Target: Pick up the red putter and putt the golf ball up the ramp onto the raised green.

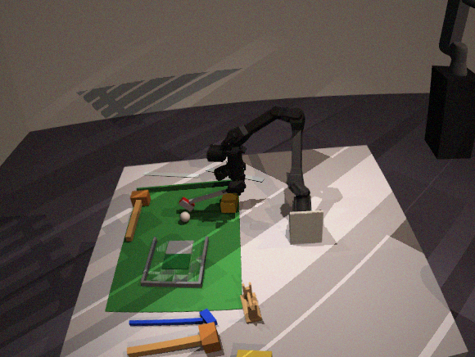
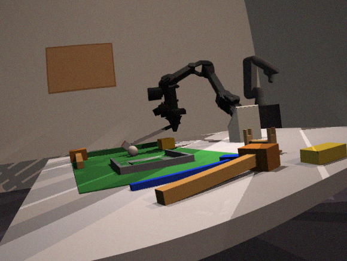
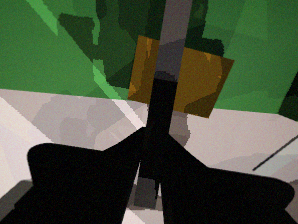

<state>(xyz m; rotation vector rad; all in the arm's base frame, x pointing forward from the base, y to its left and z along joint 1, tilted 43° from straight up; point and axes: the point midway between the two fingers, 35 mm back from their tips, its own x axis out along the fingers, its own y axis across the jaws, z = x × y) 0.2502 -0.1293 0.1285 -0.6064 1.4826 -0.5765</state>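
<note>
My gripper tip is 120 mm short of the red putter, 10 mm to the right of it and 10 mm above it. Round my gripper tip: blue putter 610 mm to the left, 180 mm ahead, 60 mm below; white golf ball 220 mm ahead, 80 mm to the left, 50 mm below; green mat 230 mm ahead, 200 mm to the left, 70 mm below.
</note>
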